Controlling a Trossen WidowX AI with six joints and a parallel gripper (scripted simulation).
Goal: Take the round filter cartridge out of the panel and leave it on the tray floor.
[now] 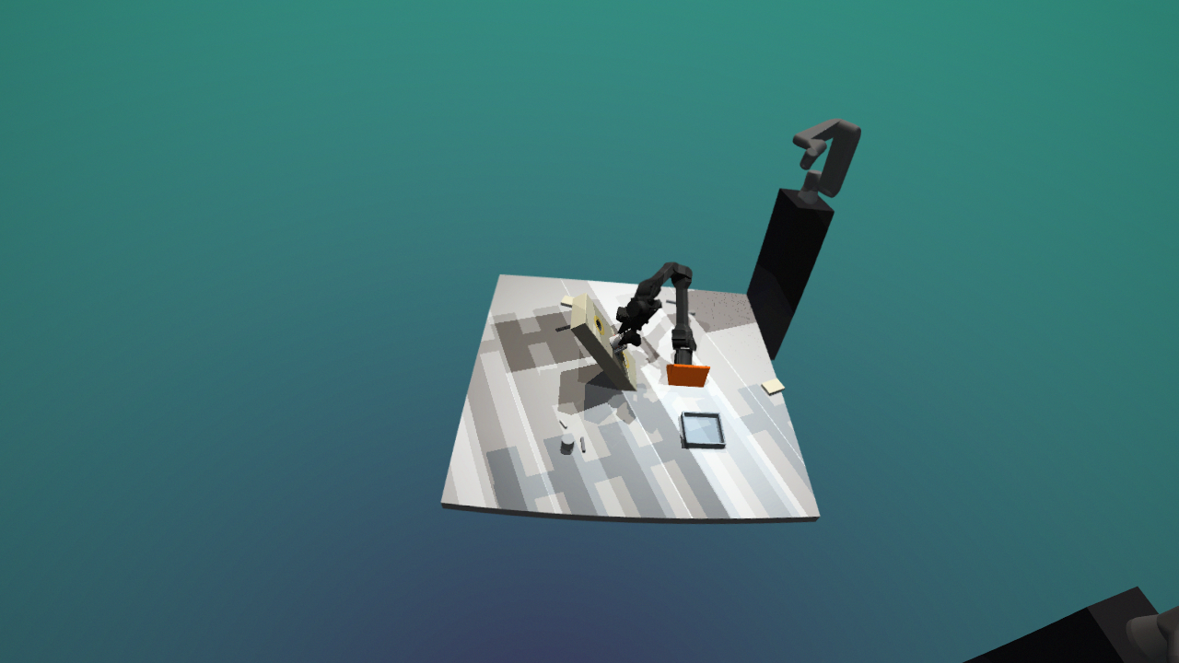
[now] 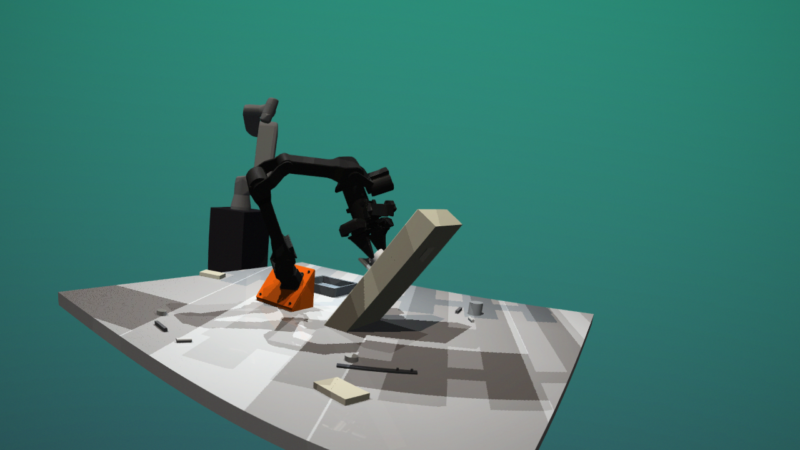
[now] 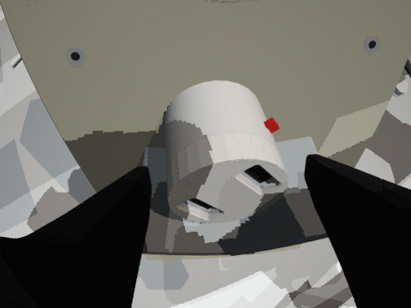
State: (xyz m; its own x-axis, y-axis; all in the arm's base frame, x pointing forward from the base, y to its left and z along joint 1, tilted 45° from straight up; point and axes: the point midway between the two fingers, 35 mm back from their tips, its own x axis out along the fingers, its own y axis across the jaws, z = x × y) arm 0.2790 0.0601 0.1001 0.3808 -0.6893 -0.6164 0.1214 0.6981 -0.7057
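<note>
My gripper tip is right at the grey round filter cartridge. Round my gripper tip: dark tray 30 cm behind, 32 cm to the left, 18 cm below; beige service panel 5 cm ahead, 1 cm to the right, 2 cm below.
</note>
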